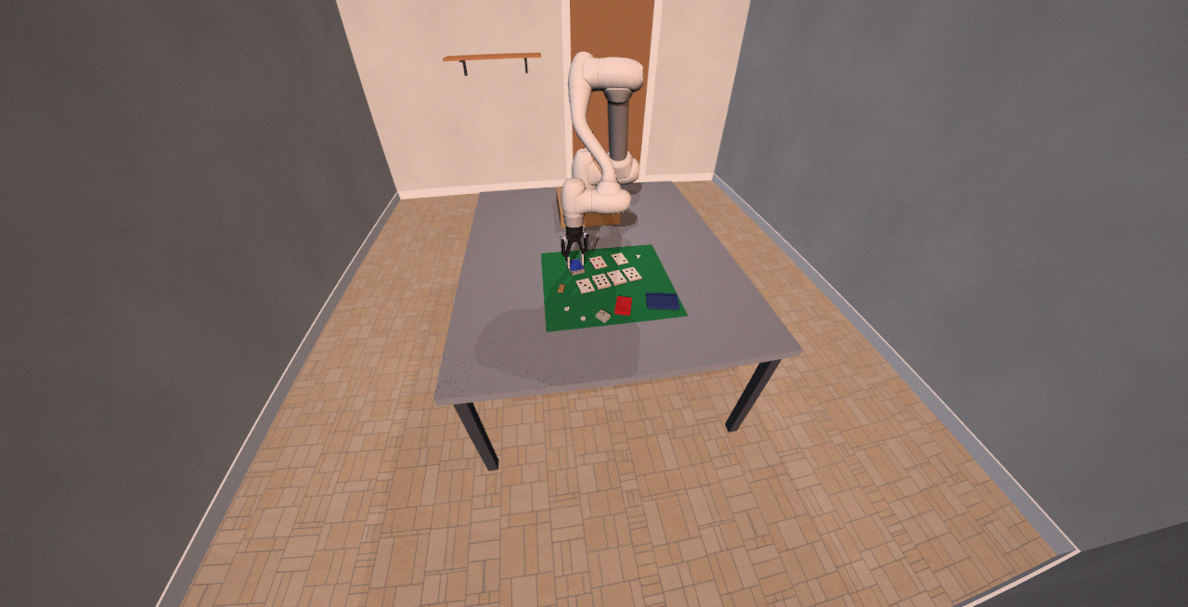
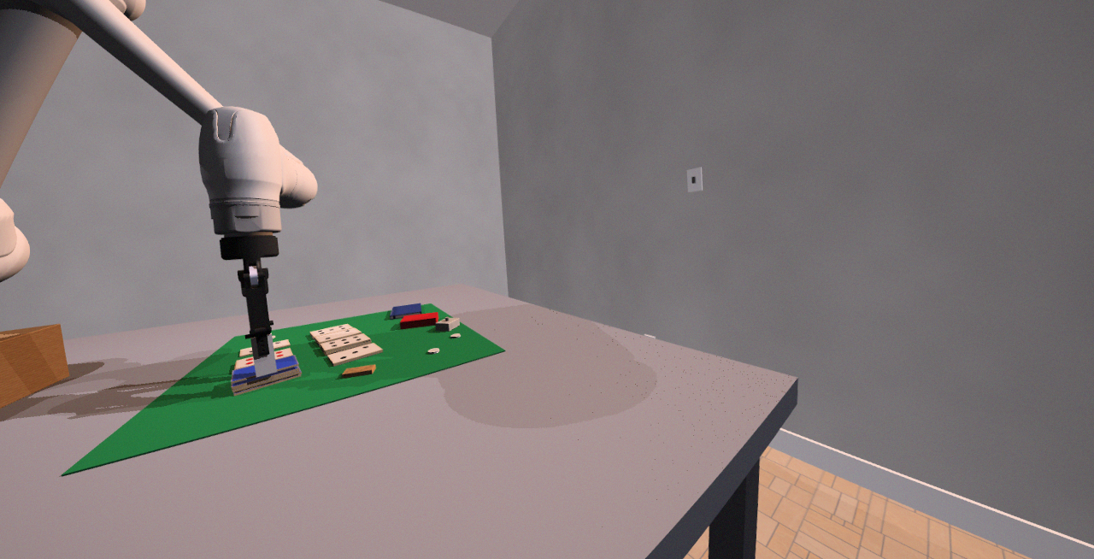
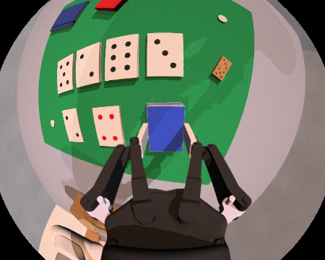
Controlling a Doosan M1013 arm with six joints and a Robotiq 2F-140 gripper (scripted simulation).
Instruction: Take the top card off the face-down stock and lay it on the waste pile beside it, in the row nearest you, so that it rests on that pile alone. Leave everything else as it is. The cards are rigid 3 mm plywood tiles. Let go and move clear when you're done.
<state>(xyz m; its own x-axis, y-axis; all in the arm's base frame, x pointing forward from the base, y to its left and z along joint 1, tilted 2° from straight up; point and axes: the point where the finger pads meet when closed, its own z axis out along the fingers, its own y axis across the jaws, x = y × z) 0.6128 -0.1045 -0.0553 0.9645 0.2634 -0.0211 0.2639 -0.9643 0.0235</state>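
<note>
Now: hand 6 cm past the card, 23 cm to the right of it and 5 cm above it. Also, from my hand: green mat (11 cm ahead, 14 cm to the left, 6 cm below); then red block (29 cm ahead, 19 cm to the left, 4 cm below); then white box (34 cm ahead, 10 cm to the left, 3 cm below).
</note>
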